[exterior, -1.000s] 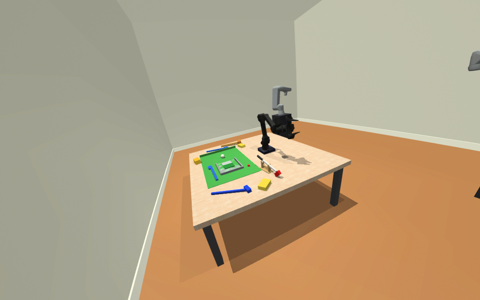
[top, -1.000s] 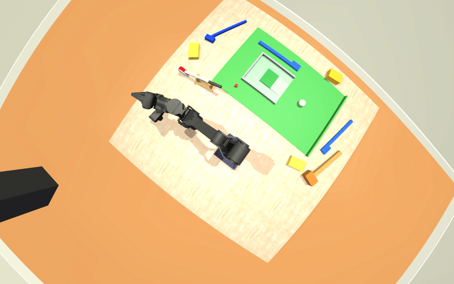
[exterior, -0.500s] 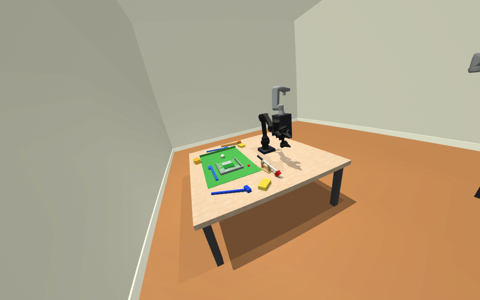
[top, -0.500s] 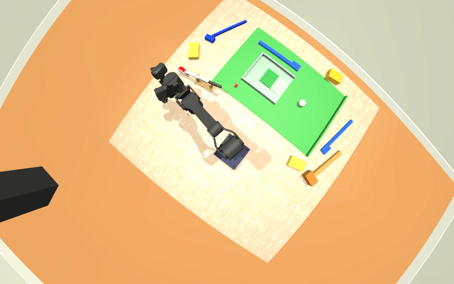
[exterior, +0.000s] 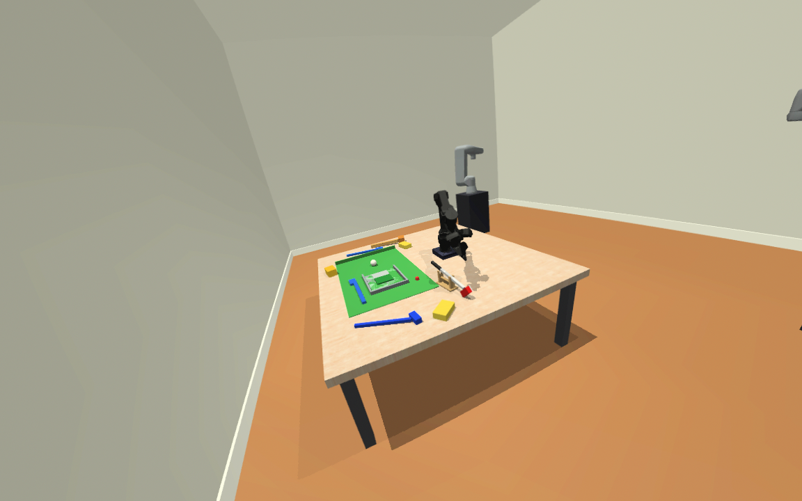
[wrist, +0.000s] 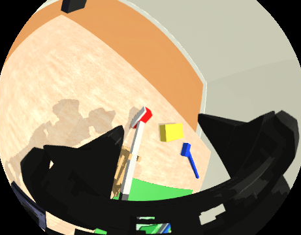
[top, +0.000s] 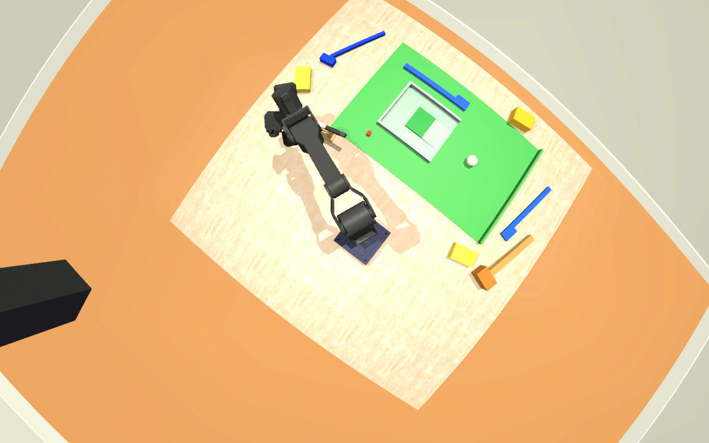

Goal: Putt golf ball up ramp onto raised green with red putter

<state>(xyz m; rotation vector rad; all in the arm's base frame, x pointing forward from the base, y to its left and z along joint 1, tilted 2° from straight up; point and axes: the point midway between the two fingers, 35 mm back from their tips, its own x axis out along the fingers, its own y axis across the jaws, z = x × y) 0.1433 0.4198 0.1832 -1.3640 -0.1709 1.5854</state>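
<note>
Now: the red putter 40 mm ahead of my gripper tip, 60 mm to the right of it and 110 mm below it. Also, from my gripper tip: white golf ball (320 mm ahead, 610 mm to the right, 150 mm below); then wooden stand (50 mm ahead, 90 mm to the right, 140 mm below); then small red cube (150 mm ahead, 240 mm to the right, 160 mm below).
</note>
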